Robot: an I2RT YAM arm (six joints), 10 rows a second.
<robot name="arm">
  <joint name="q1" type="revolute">
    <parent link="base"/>
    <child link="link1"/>
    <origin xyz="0 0 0.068" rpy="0 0 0"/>
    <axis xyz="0 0 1"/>
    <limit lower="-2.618" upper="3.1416"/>
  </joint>
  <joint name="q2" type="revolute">
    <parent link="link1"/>
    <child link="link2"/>
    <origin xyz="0.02 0.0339 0.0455" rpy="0 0 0"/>
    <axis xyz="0 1 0"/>
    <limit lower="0" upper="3.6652"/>
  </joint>
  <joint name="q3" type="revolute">
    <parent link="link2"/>
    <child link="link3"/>
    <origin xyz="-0.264 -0.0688 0" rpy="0 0 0"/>
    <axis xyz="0 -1 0"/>
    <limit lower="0" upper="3.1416"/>
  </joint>
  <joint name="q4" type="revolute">
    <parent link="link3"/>
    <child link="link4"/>
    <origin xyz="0.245 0.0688 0.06" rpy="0 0 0"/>
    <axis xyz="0 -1 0"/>
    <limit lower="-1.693" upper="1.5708"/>
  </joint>
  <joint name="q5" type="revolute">
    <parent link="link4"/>
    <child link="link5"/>
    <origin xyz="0.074 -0.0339 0.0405" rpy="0 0 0"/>
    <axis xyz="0 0 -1"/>
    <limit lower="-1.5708" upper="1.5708"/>
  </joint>
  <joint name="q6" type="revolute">
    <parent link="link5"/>
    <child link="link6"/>
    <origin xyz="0.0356 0 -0.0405" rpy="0 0 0"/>
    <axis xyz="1 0 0"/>
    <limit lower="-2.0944" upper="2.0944"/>
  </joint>
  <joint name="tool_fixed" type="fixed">
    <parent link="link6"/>
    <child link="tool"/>
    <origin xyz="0 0 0" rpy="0 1.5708 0"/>
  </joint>
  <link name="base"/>
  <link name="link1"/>
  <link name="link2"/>
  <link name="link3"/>
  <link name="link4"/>
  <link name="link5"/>
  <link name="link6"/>
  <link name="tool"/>
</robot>
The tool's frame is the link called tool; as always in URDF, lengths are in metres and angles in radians.
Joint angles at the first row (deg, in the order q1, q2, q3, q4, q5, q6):
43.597 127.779 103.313 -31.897 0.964 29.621
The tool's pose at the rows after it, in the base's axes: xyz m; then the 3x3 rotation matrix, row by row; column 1 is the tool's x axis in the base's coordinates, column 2 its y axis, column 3 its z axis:
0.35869, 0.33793, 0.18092; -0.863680, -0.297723, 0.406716; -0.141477, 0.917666, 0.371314; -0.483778, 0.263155, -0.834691
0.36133, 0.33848, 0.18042; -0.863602, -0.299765, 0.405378; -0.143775, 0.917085, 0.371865; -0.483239, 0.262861, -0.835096
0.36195, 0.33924, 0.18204; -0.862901, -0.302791, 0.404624; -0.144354, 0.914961, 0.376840; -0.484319, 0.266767, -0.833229
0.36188, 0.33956, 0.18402; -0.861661, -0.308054, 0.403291; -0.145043, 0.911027, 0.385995; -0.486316, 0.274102, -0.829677
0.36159, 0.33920, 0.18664; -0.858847, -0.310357, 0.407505; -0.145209, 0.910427, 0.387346; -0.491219, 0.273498, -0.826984
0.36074, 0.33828, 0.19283; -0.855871, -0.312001, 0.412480; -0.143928, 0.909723, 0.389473; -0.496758, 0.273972, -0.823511
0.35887, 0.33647, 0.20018; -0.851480, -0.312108, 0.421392; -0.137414, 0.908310, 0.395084; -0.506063, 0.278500, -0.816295
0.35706, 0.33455, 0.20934; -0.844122, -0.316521, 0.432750; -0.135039, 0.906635, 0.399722; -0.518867, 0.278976, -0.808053
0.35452, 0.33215, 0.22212; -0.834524, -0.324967, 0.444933; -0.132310, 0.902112, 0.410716; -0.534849, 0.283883, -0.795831
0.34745, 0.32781, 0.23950; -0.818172, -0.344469, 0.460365; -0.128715, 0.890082, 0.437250; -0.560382, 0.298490, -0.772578
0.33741, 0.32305, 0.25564; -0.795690, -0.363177, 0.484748; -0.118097, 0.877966, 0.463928; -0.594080, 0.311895, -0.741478
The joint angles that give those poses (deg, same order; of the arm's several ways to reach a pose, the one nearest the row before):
43.330 128.601 104.005 -31.992 0.515 29.325
43.155 129.194 104.890 -32.323 0.343 29.065
43.152 129.292 105.380 -32.520 0.104 29.004
43.154 129.122 105.463 -32.408 -0.330 28.917
43.154 128.805 105.470 -32.456 -0.221 28.783
43.151 128.131 105.689 -32.995 -0.116 28.708
43.155 126.976 105.295 -33.034 0.000 28.826
43.154 125.757 105.203 -33.353 0.251 28.610
43.154 124.155 105.249 -33.828 0.269 28.311
43.325 121.090 103.828 -33.324 -0.127 27.887
43.755 117.422 101.178 -31.613 0.008 27.709

